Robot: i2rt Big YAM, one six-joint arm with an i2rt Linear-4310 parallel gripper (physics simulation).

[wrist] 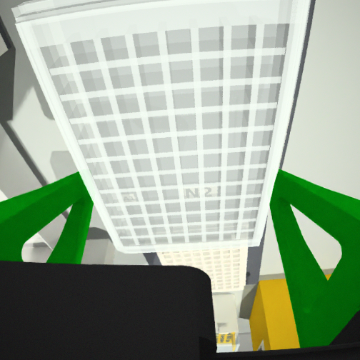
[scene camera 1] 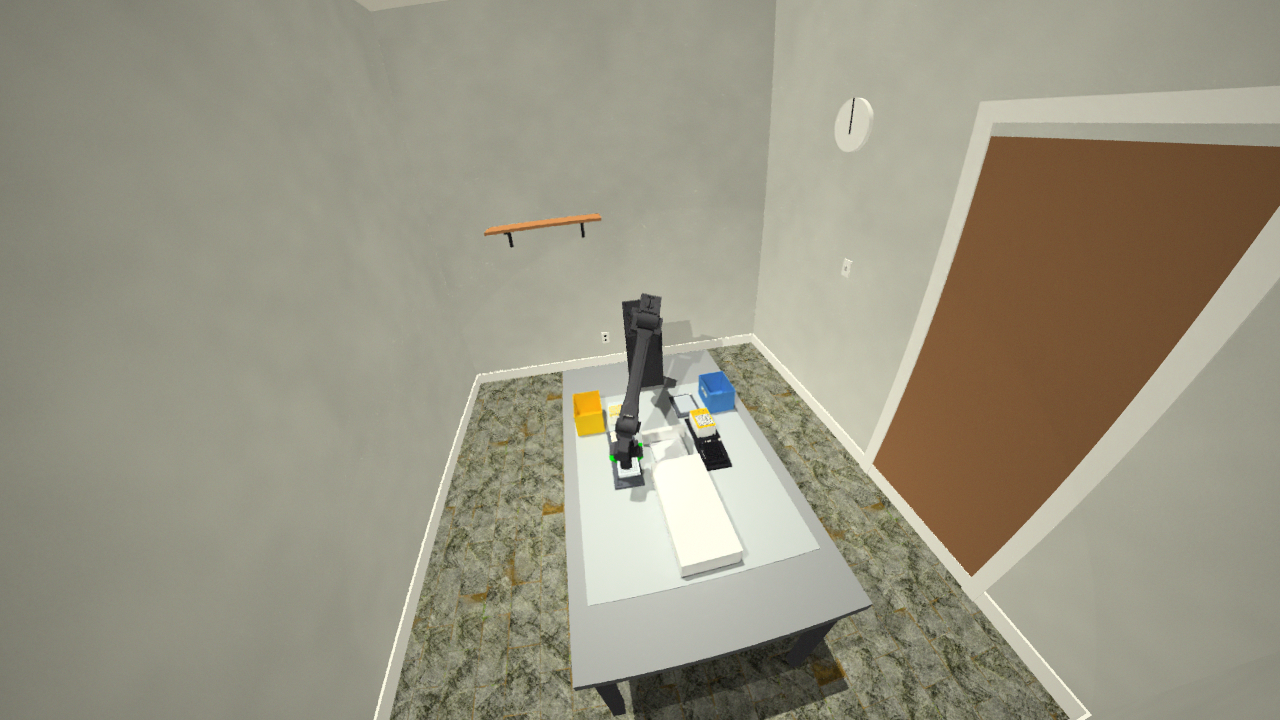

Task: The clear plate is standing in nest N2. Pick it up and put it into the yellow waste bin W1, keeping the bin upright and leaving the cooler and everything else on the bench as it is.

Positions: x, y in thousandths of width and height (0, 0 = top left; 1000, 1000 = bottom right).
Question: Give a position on a yellow waste bin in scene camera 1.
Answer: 460, 578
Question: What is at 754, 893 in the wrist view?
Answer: A yellow waste bin.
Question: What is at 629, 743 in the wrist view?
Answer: A cream plate.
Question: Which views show the blue bin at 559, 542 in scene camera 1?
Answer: Scene camera 1 only.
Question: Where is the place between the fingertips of my gripper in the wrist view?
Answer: At 504, 499
